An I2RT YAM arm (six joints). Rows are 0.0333 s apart.
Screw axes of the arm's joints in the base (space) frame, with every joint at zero. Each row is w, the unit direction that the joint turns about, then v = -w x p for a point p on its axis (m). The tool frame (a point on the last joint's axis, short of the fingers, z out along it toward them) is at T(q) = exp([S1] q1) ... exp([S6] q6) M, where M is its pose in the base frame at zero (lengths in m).
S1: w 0 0 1 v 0 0 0
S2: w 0 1 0 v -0.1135 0 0.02
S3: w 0 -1 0 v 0.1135 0 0.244
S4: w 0 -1 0 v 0.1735 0 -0.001
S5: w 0 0 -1 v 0 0.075 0
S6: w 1 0 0 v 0 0.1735 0
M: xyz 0.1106 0 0.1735 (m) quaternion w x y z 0.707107 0 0.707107 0
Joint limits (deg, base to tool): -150..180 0..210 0..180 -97..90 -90..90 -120..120
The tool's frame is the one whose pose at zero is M.
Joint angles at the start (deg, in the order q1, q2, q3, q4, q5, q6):
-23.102, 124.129, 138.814, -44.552, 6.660, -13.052
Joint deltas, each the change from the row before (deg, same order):
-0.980, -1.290, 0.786, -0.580, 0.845, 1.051
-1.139, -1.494, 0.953, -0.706, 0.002, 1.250
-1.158, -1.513, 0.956, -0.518, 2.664, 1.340
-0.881, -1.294, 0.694, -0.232, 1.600, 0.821
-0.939, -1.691, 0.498, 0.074, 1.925, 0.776
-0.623, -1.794, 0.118, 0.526, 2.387, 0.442
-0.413, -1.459, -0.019, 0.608, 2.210, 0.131
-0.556, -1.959, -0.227, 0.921, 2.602, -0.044
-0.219, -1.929, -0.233, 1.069, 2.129, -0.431
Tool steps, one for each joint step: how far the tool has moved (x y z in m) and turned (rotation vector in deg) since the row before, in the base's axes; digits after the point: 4 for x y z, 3 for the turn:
-0.0110, -0.0047, 0.0138, -0.192, -1.690, -2.226
-0.0131, -0.0043, 0.0158, 0.204, -2.189, -1.713
-0.0145, -0.0051, 0.0160, -0.902, -1.959, -4.133
-0.0119, -0.0029, 0.0131, -0.781, -1.748, -2.670
-0.0142, -0.0020, 0.0152, -1.143, -2.149, -3.007
-0.0133, 0.0003, 0.0145, -1.562, -2.055, -3.016
-0.0106, 0.0009, 0.0113, -1.479, -1.565, -2.561
-0.0140, 0.0016, 0.0139, -1.915, -1.947, -3.061
-0.0127, 0.0042, 0.0135, -2.025, -1.839, -2.216

